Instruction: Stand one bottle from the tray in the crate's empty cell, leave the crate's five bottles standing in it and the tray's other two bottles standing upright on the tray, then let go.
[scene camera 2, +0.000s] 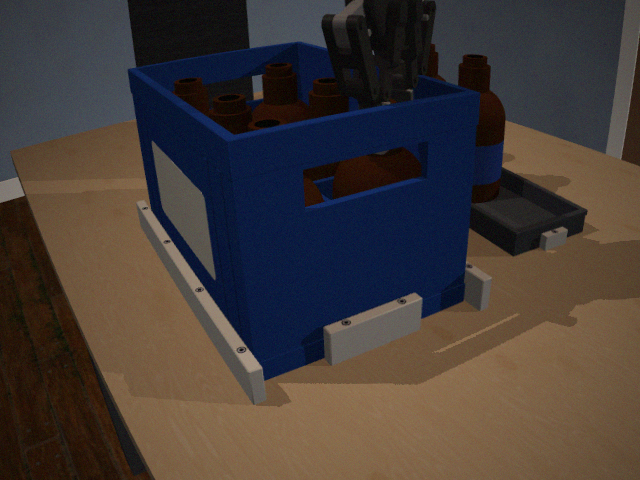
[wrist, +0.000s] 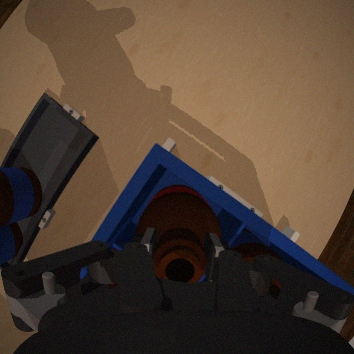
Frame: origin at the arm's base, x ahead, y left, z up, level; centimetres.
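Seen in the pictures: gripper, fingertip midpoint: (wrist: 179, 243).
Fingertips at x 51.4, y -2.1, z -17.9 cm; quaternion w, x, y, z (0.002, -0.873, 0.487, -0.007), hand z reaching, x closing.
A point is followed by its place in that frame.
The blue crate (scene camera 2: 351, 248) {x 56.1, y -8.0, z -22.7 cm} (wrist: 192, 179) {x 55.4, y 0.3, z -13.5 cm} stands on the table. My gripper (scene camera 2: 398, 99) (wrist: 179, 243) {x 51.4, y -2.1, z -17.9 cm} is shut on the neck of a brown bottle (scene camera 2: 379, 173) {x 53.2, y -4.0, z -19.2 cm} (wrist: 179, 215) {x 52.8, y -1.0, z -18.8 cm} with a red band, which is inside the crate's corner cell and looks upright. Its shoulder shows through the handle slot; its base is hidden, so I cannot tell if it touches the crate floor. Five other brown bottles, such as this one (scene camera 2: 279, 93) {x 34.9, y -3.6, z -17.2 cm}, stand in the crate. Two blue-banded bottles, the nearer (scene camera 2: 487, 118) {x 42.4, y 16.2, z -20.9 cm} (wrist: 17, 195) {x 41.5, y 14.3, z -24.7 cm} and the farther (scene camera 2: 433, 62) {x 32.2, y 16.8, z -16.9 cm} (wrist: 7, 242) {x 32.9, y 13.9, z -26.7 cm}, stand upright on the dark tray (scene camera 2: 491, 229) {x 49.1, y 11.7, z -29.7 cm} (wrist: 47, 130) {x 48.8, y 18.7, z -30.5 cm}.
White screwed strips border the crate: a long one (scene camera 2: 180, 266) {x 43.2, y -17.1, z -28.0 cm} along its left side, a short one (scene camera 2: 374, 333) {x 57.2, y -6.8, z -29.5 cm} at the front and another (scene camera 2: 478, 289) {x 57.2, y 2.9, z -29.1 cm} at the right corner. Small white blocks (scene camera 2: 553, 238) {x 53.4, y 16.1, z -29.9 cm} (wrist: 73, 113) {x 53.0, y 16.1, z -29.5 cm} touch the tray. The crate's rim surrounds my fingertips closely.
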